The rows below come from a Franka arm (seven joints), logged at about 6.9 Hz.
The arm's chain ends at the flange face. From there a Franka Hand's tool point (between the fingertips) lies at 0.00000 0.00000 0.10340 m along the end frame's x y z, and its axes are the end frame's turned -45 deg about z.
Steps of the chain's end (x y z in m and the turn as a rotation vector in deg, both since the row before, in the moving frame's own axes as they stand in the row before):
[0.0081 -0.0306 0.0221 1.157 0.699 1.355]
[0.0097 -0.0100 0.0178 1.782 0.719 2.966]
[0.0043 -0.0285 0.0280 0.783 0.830 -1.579]
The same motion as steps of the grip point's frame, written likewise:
[0.0297 -0.0165 0.0221 0.324 1.312 1.355]
[0.0172 -0.0015 0.0177 0.752 1.768 2.966]
[0.0253 -0.0171 0.0280 -0.033 1.141 -1.579]

